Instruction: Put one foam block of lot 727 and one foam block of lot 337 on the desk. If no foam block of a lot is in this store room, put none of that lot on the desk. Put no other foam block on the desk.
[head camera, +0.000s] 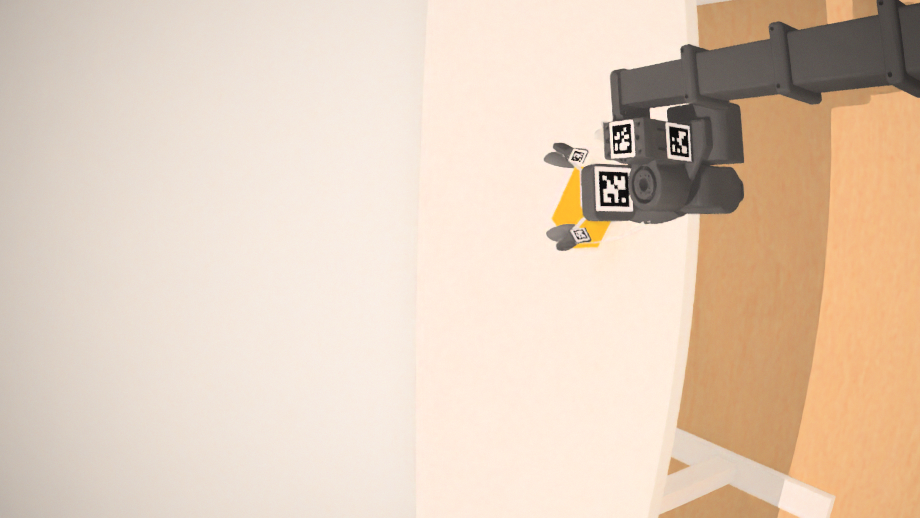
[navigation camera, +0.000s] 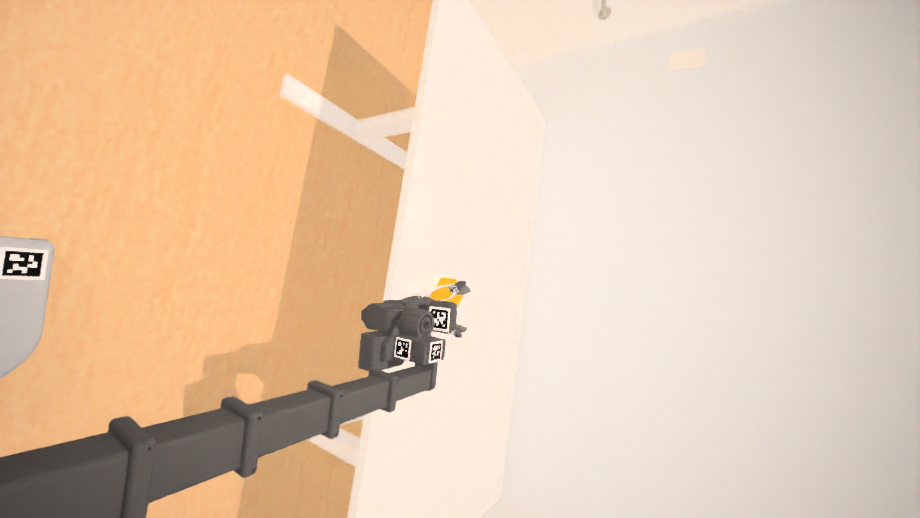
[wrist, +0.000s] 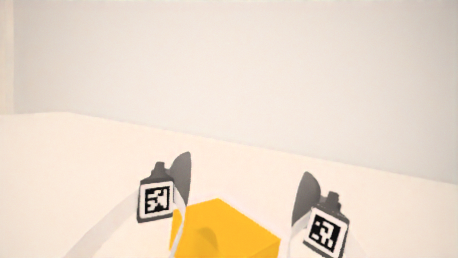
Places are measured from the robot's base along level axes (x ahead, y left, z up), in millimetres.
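Pixels of known places: gripper, fingertip midpoint: (head camera: 552, 196) (navigation camera: 464, 308).
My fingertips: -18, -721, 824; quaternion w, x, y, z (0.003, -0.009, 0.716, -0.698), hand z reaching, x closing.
Behind a point stands the place of what it marks, as x, y, z.
A plain yellow foam block (head camera: 569, 204) @(-9, -764, 765) (navigation camera: 444, 282) @(37, -750, 738) (wrist: 225, 230) rests on the white desk (head camera: 547, 386) @(267, -875, 720) (navigation camera: 476, 160) @(400, -880, 720) (wrist: 75, 165). My gripper (head camera: 560, 196) @(-18, -721, 824) (navigation camera: 462, 310) @(-18, -721, 824) (wrist: 243, 180) @(-18, -721, 824) is open over the desk, its fingers spread wide. In the wrist view the block's near part lies low between the two fingers, and its lower end is cut off by the frame's edge. In the head view the wrist body hides part of the block, and the fingertips reach to about its far edge. No lot number can be read on the faces that show.
The telescoping arm (head camera: 740, 67) @(-104, -321, 934) (navigation camera: 289, 411) @(-89, -226, 936) reaches across the desk's near edge. White desk legs (head camera: 746, 476) (navigation camera: 341, 119) stand on the wood-toned floor (head camera: 862, 289) @(152, -668, 0) (navigation camera: 160, 193) @(208, -373, 0). A pale wall (head camera: 193, 257) @(77, -1383, 1208) (navigation camera: 708, 289) @(89, -1383, 1323) (wrist: 240, 75) rises behind the desk.
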